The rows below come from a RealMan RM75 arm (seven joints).
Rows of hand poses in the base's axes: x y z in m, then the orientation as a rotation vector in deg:
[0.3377 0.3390 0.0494 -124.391 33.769 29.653]
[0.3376 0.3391 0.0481 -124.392 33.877 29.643]
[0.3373 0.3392 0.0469 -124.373 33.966 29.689]
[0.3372 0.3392 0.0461 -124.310 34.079 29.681]
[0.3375 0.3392 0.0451 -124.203 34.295 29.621]
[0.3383 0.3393 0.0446 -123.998 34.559 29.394]
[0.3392 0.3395 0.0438 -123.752 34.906 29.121]
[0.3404 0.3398 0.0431 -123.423 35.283 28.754]
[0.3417 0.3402 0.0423 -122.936 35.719 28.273]
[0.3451 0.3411 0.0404 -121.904 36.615 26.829]
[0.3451 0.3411 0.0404 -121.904 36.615 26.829]
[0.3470 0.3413 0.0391 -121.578 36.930 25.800]
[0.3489 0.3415 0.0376 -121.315 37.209 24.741]
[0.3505 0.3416 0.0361 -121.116 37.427 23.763]
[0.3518 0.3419 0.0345 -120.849 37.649 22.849]
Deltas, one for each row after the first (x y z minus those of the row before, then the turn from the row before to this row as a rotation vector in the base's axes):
[-0.0001 0.0001 -0.0013 -0.037 0.032 -0.073]
[-0.0003 0.0001 -0.0012 -0.010 0.066 -0.047]
[-0.0001 0.0000 -0.0008 0.021 0.035 -0.096]
[0.0003 0.0000 -0.0010 0.025 0.036 -0.195]
[0.0008 0.0001 -0.0005 0.092 -0.067 -0.318]
[0.0009 0.0002 -0.0008 0.099 -0.070 -0.401]
[0.0012 0.0003 -0.0007 0.159 -0.127 -0.482]
[0.0013 0.0004 -0.0008 0.276 -0.188 -0.614]
[0.0034 0.0009 -0.0019 0.557 -0.713 -1.440]
[0.0000 0.0000 0.0000 0.000 0.000 0.000]
[0.0019 0.0002 -0.0013 0.117 -0.623 -0.686]
[0.0019 0.0002 -0.0015 0.062 -0.657 -0.654]
[0.0016 0.0001 -0.0015 0.024 -0.621 -0.564]
[0.0013 0.0003 -0.0016 0.086 -0.576 -0.566]

